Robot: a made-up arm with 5 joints. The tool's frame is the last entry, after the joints. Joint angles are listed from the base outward. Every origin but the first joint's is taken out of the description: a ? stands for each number. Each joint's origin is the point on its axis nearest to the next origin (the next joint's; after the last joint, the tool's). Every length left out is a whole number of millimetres.
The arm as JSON. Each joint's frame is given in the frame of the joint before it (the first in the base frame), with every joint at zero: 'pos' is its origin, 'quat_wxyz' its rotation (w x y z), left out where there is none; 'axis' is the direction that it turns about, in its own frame. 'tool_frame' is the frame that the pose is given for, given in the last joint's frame.
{
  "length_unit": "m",
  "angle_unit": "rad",
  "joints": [
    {
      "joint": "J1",
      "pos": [
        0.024,
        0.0,
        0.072
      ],
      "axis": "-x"
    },
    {
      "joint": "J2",
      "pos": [
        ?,
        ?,
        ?
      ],
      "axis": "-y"
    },
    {
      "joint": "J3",
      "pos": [
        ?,
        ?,
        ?
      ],
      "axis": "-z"
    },
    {
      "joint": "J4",
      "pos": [
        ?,
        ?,
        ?
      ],
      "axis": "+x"
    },
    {
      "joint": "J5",
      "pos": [
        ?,
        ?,
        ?
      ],
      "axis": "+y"
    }
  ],
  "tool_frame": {
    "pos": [
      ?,
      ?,
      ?
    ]
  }
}
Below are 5 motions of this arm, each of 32 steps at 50 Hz.
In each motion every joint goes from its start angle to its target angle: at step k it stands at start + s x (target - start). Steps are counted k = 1, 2, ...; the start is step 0. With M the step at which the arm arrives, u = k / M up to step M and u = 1 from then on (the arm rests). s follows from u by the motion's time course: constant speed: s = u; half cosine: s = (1 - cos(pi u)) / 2; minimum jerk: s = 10 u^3 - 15 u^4 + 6 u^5.
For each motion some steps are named. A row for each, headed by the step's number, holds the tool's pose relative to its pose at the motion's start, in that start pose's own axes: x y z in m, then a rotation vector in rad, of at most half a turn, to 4 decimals.
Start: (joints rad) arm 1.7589 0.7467 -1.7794 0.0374 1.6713
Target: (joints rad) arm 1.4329 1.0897 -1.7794 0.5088 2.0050
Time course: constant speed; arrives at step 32
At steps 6, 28, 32:
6: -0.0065 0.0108 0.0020 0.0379 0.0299 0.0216
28: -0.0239 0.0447 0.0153 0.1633 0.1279 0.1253
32: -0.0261 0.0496 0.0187 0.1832 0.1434 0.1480

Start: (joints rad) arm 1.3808 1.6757 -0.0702 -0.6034 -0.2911
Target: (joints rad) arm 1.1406 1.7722 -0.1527 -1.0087 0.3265
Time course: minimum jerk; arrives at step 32
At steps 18, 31, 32:
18: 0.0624 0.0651 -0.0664 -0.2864 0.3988 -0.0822
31: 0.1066 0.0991 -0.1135 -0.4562 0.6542 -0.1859
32: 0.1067 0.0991 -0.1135 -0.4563 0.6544 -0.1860

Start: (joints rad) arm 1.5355 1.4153 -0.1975 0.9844 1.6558
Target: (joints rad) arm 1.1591 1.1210 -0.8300 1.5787 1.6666
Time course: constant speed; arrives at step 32
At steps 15, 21, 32:
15: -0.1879 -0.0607 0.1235 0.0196 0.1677 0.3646
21: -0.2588 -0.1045 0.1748 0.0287 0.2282 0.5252
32: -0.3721 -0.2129 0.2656 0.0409 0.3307 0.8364

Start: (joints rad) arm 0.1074 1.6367 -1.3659 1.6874 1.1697
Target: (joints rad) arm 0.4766 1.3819 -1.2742 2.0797 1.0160
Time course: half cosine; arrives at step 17
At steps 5, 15, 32:
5: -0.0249 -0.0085 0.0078 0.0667 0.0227 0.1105
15: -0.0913 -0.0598 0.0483 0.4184 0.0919 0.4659
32: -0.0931 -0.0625 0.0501 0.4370 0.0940 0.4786

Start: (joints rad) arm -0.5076 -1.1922 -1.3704 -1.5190 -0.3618
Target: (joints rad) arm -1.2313 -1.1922 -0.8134 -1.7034 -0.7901
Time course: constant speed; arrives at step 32
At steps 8, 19, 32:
8: 0.0080 0.0009 0.0528 -0.0515 -0.1378 -0.0468
19: -0.0007 -0.0023 0.1280 -0.1164 -0.3226 -0.1059
32: -0.0417 -0.0103 0.2134 -0.1838 -0.5353 -0.1672

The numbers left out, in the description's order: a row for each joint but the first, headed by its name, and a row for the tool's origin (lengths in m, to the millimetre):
J2: 0.0 0.474 -0.035
J3: 0.01 0.0 0.192
J4: -0.431 0.08 0.0
J5: 0.0 0.209 0.089
tool: -0.053 0.0 -0.034

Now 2 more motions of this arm.
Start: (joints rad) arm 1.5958 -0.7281 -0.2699 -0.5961 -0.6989
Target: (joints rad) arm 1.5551 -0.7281 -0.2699 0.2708 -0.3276
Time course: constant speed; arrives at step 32
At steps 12, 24, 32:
12: 0.0337 -0.0291 0.0651 0.2766 0.1309 -0.1915
24: 0.0604 -0.0819 0.1215 0.5809 0.2564 -0.3423
32: 0.0720 -0.1280 0.1509 0.7976 0.3332 -0.4192

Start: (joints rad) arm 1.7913 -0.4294 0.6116 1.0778 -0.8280
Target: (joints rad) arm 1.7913 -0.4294 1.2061 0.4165 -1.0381
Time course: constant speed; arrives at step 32
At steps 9, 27, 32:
9: -0.0467 0.0345 -0.0993 -0.1916 -0.1984 0.0798
27: -0.0754 0.0656 -0.3186 -0.6177 -0.5349 0.2192
32: -0.0686 0.0644 -0.3789 -0.7454 -0.6105 0.2533

